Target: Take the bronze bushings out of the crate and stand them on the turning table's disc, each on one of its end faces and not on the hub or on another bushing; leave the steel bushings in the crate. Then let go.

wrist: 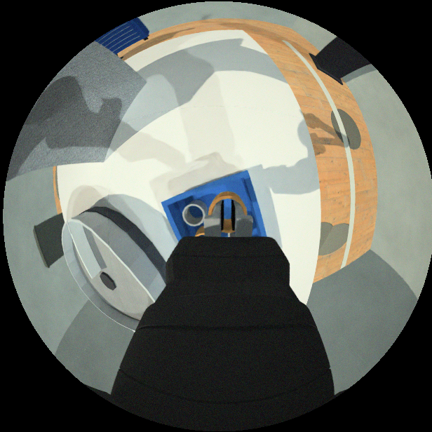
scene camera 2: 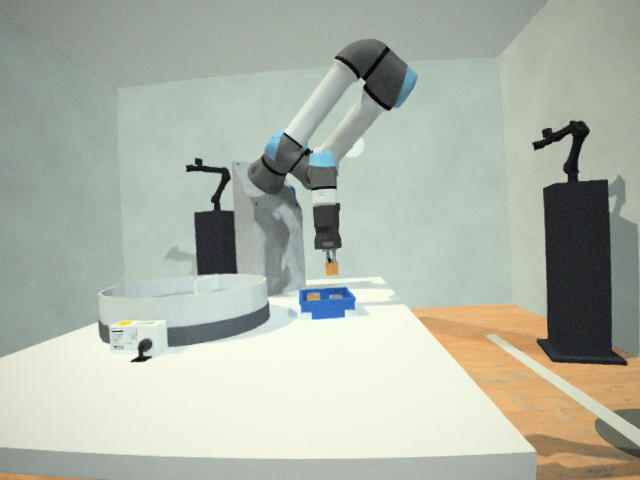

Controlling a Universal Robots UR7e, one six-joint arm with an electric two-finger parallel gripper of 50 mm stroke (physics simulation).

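Frame: origin at the arm's base, x ahead, y left, z up, level; centimetres.
Seen in the pictures: gripper, fingertip midpoint: (scene camera 2: 331, 269); arm's base, link origin: (scene camera 2: 264, 179).
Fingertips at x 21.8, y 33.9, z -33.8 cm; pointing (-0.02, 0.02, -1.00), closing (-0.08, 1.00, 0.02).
Offsets run from my fingertips to a thing's top centre. "*": to the spot under its first point.
My gripper (scene camera 2: 331, 259) (wrist: 227, 209) is above the blue crate {dx +6.6, dy -0.2, dz -6.2 cm} (scene camera 2: 326, 311) (wrist: 210, 193). Its two fingers are inside the bore of a bronze bushing {dx +0.0, dy +0.0, dz +2.2 cm} (scene camera 2: 331, 268) (wrist: 227, 195), spread against its inner wall. The bushing hangs upright, clear of the crate. Another bronze bushing {dx +8.0, dy -3.3, dz -6.9 cm} (scene camera 2: 313, 297) (wrist: 200, 233) is in the crate, partly hidden by the gripper in the wrist view. A steel bushing {dx +5.7, dy +2.7, dz -6.9 cm} (scene camera 2: 336, 296) (wrist: 184, 215) stands in the crate. The turning table (scene camera 2: 180, 311) is left of the crate; its disc (wrist: 126, 296) and dark hub (wrist: 108, 281) show in the wrist view.
A pale raised wall surrounds the disc, with an upright divider {* dx +14.3, dy -35.4, dz -2.4 cm} (scene camera 2: 206, 283) inside. A white labelled box {* dx +50.2, dy -26.9, dz -8.5 cm} (scene camera 2: 124, 341) and a small black stand (scene camera 2: 143, 348) are in front of the turning table. The grey arm mount (scene camera 2: 281, 242) is behind. Black pedestals (scene camera 2: 214, 242) (scene camera 2: 577, 268) stand beyond the table.
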